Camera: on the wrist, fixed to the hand. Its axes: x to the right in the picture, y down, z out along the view.
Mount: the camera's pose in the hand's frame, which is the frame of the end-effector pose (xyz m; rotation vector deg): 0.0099 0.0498 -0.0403 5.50 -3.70 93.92
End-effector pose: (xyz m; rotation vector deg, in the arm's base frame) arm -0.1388 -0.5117 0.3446 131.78 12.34 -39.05
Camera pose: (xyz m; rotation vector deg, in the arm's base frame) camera -0.0970 -0.5209 0.3933 97.90 -89.23 7.63
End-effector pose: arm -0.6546 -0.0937 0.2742 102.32 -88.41 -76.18
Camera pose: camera -0.6463 -0.1276 0.3288 3.89 -123.93 -23.26
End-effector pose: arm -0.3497 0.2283 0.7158 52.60 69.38 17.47
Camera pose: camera -0.3694 0.2833 0.7438 104.57 8.01 84.74
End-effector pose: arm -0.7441 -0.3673 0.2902 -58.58 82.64 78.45
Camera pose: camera -0.7968 -0.4047 0.2950 -30.73 -121.76 -117.49
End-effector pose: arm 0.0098 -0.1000 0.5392 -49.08 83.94 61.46
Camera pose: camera -0.0516 -0.1209 0.5385 41.46 118.27 117.82
